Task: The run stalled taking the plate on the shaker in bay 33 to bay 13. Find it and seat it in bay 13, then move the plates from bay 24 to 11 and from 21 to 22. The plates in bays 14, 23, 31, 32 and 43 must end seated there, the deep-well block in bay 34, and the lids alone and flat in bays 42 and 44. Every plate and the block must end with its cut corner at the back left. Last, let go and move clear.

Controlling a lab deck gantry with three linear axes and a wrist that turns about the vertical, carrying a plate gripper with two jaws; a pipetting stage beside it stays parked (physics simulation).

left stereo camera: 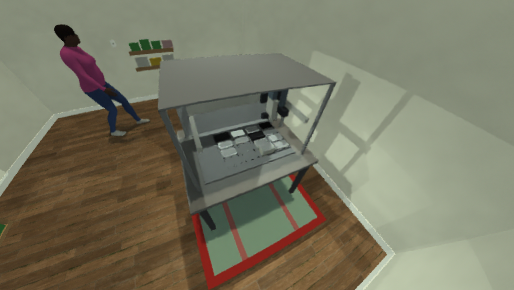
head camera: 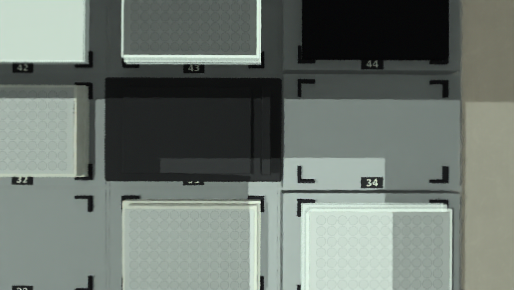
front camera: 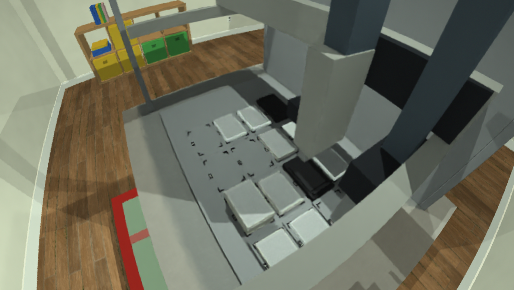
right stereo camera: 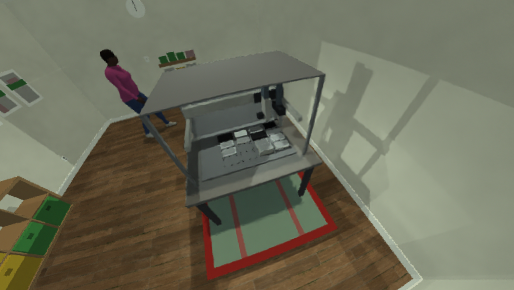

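Seen in the pictures: gripper, between the fingertips: (left stereo camera: 277,123) (right stereo camera: 278,122); robot's base, origin of its link: (left stereo camera: 227,167) (front camera: 188,133) (right stereo camera: 225,166).
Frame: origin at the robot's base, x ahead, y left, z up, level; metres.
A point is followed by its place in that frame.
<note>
In the head camera, the black shaker (head camera: 190,130) {x 0.395, y 0.257, z 0.024 m} in bay 33 carries no plate. Bay 34 (head camera: 350,130) {x 0.536, y 0.258, z 0.014 m} shows bare corner marks. Pale plates lie in bay 43 (head camera: 191,25) {x 0.393, y 0.352, z 0.014 m} (front camera: 334,161) {x 0.403, y 0.371, z 0.015 m}, bay 32 (head camera: 35,135) {x 0.253, y 0.253, z 0.014 m} (front camera: 277,143) {x 0.234, y 0.252, z 0.014 m}, bay 23 (head camera: 187,250) {x 0.390, y 0.150, z 0.014 m} (front camera: 280,191) {x 0.395, y 0.150, z 0.014 m} and bay 24 (head camera: 355,255) {x 0.536, y 0.152, z 0.029 m} (front camera: 309,226) {x 0.532, y 0.147, z 0.029 m}. A white lid (head camera: 40,30) {x 0.252, y 0.350, z 0.008 m} is in bay 42, a flat black item (head camera: 375,30) {x 0.555, y 0.345, z 0.022 m} in bay 44. In the front camera, a taller pale block (front camera: 250,200) {x 0.393, y 0.050, z 0.056 m} stands in bay 13. Plates also lie in bays 14 (front camera: 277,247) {x 0.532, y 0.044, z 0.029 m}, 21 (front camera: 230,126) {x 0.070, y 0.151, z 0.014 m} and 31 (front camera: 253,117) {x 0.072, y 0.252, z 0.014 m}. My gripper's jaws cannot be made out.
A beige gantry column (front camera: 322,100) {x 0.475, y 0.124, z 0.401 m} hangs near bays 33 and 43 and hides part of the back row. A black housing (front camera: 370,175) {x 0.583, y 0.127, z 0.352 m} hangs to its right. A black unit (front camera: 272,106) {x 0.062, y 0.349, z 0.024 m} sits at the back left, in bay 41. A beam crosses the front right.
</note>
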